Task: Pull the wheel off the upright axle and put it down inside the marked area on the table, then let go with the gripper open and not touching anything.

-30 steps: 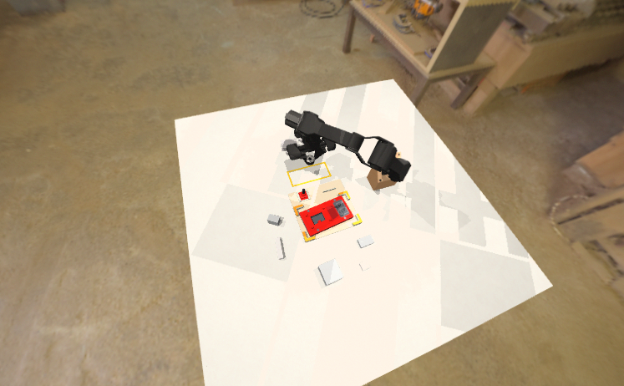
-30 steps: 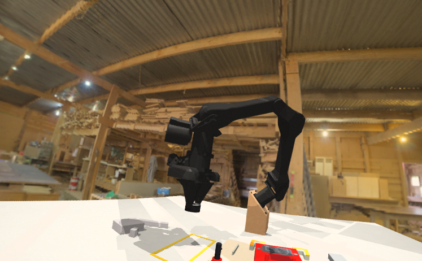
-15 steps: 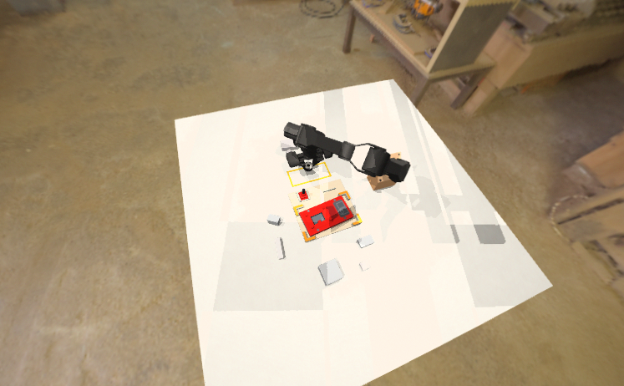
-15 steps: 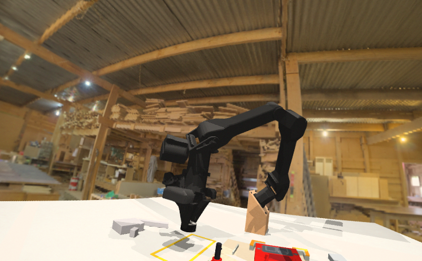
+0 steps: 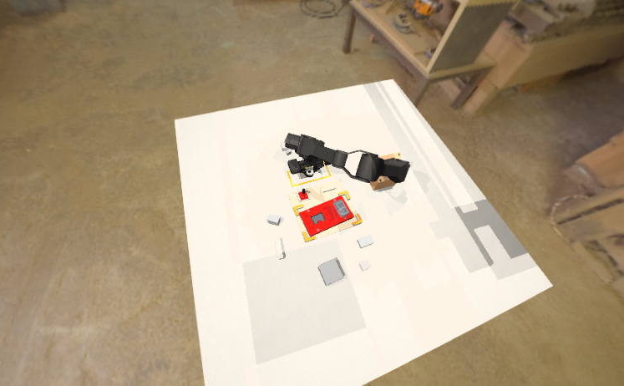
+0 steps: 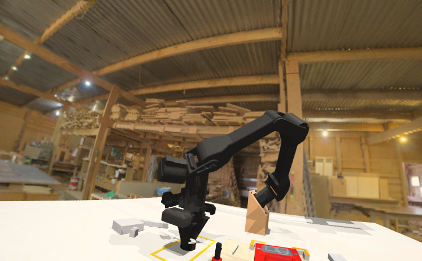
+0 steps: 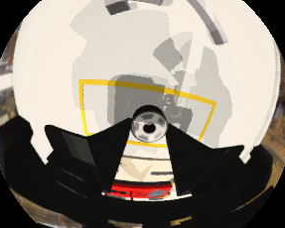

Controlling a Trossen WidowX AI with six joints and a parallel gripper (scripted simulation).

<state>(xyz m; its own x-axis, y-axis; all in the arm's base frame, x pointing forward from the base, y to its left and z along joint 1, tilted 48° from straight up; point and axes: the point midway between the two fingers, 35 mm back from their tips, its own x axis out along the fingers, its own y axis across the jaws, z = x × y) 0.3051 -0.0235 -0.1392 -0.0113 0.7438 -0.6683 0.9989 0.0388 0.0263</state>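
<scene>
Now: the black wheel right at my gripper tip. Also, from my gripper tip: thin grey bar: 21 cm ahead, 30 cm to the left; then grey block: 21 cm ahead, 19 cm to the left, 1 cm above.
</scene>
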